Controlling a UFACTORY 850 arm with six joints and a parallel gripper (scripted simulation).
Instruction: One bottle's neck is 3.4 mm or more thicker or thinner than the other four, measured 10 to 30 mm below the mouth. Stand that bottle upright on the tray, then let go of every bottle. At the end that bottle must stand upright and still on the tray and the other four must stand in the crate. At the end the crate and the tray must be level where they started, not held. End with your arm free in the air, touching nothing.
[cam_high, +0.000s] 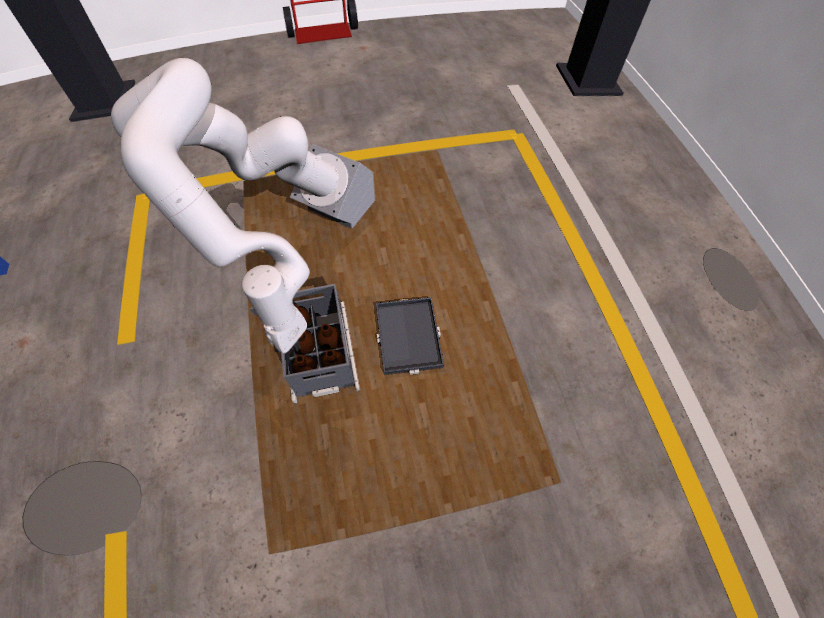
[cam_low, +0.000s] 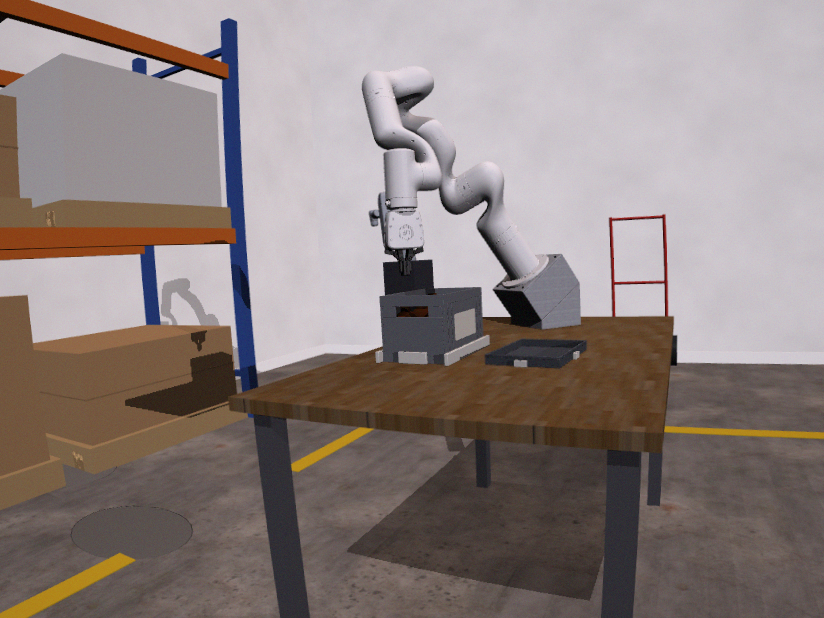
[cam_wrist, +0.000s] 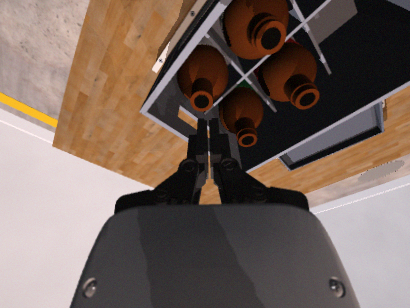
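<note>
Right now the bottle is 1 cm ahead of my hand and 16 cm below it. Round my hand: grey divided crate (8 cm behind, 4 cm to the left, 16 cm below); grey tray (10 cm behind, 33 cm to the left, 23 cm below).
</note>
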